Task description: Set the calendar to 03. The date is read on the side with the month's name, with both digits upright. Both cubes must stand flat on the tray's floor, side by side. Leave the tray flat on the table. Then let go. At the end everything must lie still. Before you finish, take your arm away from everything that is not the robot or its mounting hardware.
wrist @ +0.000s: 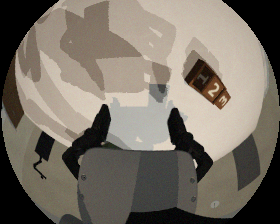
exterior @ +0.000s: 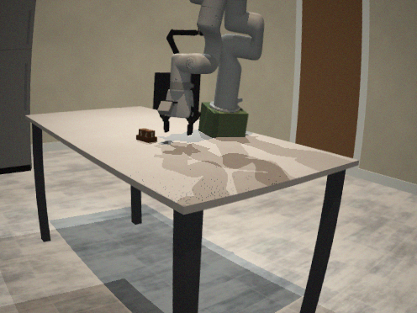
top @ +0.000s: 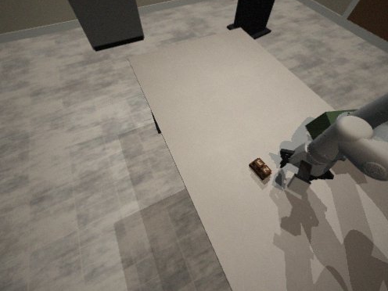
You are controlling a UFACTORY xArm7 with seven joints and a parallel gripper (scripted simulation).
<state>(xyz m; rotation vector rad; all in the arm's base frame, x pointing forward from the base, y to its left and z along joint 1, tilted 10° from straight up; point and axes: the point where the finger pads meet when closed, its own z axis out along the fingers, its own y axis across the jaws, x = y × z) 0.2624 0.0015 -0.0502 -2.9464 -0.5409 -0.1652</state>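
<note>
Right now my hand is 80 mm to the left of the brown calendar tray, 80 mm short of it and 30 mm above it.
</note>
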